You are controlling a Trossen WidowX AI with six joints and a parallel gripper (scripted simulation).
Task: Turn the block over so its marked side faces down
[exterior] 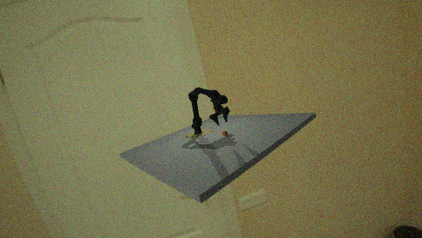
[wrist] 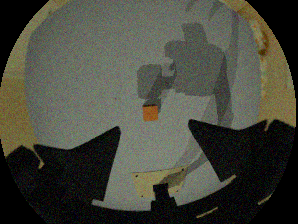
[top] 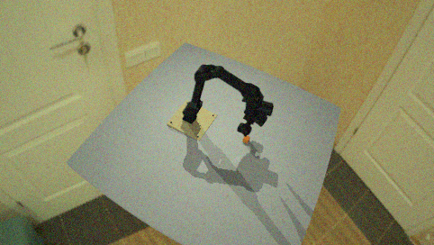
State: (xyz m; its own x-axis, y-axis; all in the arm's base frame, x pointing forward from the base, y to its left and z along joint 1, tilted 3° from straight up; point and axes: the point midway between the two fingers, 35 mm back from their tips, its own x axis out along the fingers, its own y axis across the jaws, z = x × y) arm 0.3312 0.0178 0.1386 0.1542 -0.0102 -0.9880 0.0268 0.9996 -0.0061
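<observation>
Right now my gripper tip is 8 cm above the orange block and 1 cm past it.
</observation>
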